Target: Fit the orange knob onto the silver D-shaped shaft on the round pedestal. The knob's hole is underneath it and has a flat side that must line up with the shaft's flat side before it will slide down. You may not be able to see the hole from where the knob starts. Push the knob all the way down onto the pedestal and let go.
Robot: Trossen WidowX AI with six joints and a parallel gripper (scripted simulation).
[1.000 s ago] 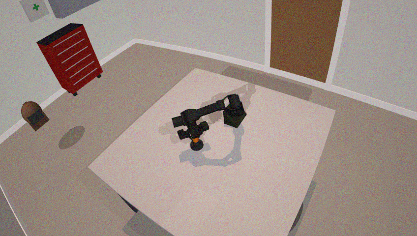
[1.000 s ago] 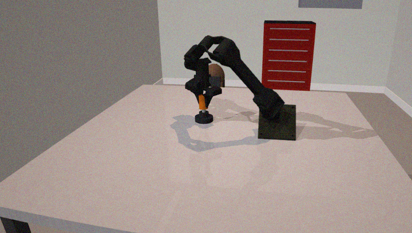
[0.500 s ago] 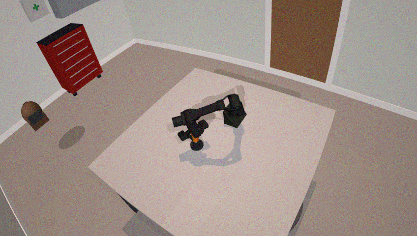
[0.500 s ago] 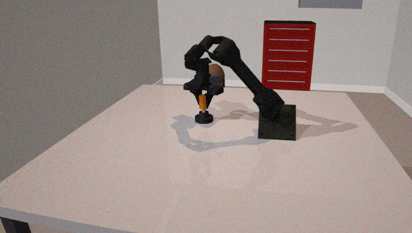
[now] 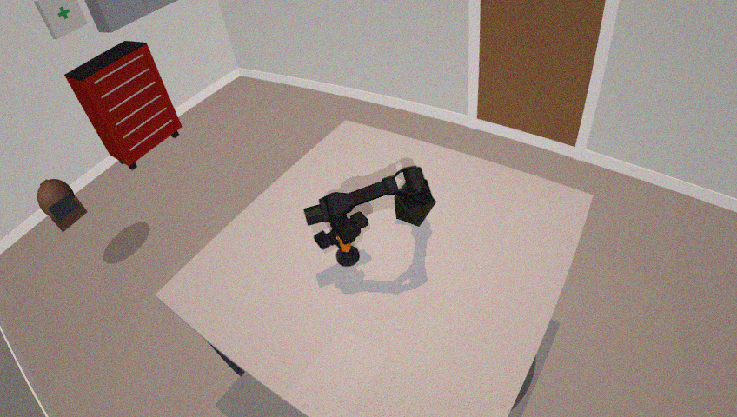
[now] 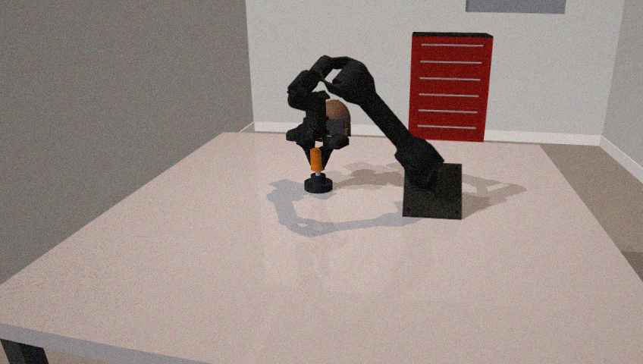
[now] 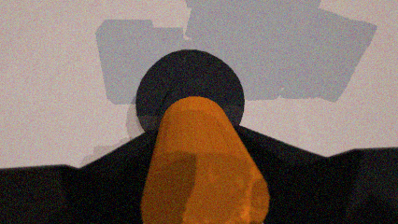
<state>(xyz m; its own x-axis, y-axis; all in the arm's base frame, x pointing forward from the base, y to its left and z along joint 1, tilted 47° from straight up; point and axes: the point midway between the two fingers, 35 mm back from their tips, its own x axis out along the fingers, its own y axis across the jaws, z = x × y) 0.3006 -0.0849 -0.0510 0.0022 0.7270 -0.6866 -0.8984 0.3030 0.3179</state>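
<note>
Right now my gripper tip is 4 cm below the orange knob. The rest, counted from my gripper tip: round black pedestal: 4 cm below.
</note>
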